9 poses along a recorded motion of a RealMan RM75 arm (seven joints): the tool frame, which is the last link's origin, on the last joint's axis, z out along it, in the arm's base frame.
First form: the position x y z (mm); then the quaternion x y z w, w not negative.
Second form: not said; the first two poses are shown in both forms.
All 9 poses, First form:
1: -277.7 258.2 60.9 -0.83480 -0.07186 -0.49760 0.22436
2: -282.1 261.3 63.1 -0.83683 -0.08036 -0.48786 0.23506
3: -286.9 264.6 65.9 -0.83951 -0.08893 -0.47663 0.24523
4: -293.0 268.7 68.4 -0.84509 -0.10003 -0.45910 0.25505
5: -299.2 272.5 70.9 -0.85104 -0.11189 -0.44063 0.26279
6: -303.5 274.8 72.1 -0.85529 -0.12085 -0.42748 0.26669
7: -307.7 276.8 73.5 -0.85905 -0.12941 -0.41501 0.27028
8: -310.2 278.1 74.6 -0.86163 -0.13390 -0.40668 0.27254
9: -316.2 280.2 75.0 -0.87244 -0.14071 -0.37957 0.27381
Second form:
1: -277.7 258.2 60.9 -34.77 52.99 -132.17
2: -282.1 261.3 63.1 -35.45 51.14 -131.23
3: -286.9 264.6 65.9 -35.87 49.17 -130.59
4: -293.0 268.7 68.4 -35.83 46.46 -130.61
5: -299.2 272.5 70.9 -35.73 43.72 -130.94
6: -303.5 274.8 72.1 -35.69 41.82 -131.34
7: -307.7 276.8 73.5 -35.68 40.02 -131.70
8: -310.2 278.1 74.6 -35.54 38.89 -131.98
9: -316.2 280.2 75.0 -34.00 35.82 -133.87
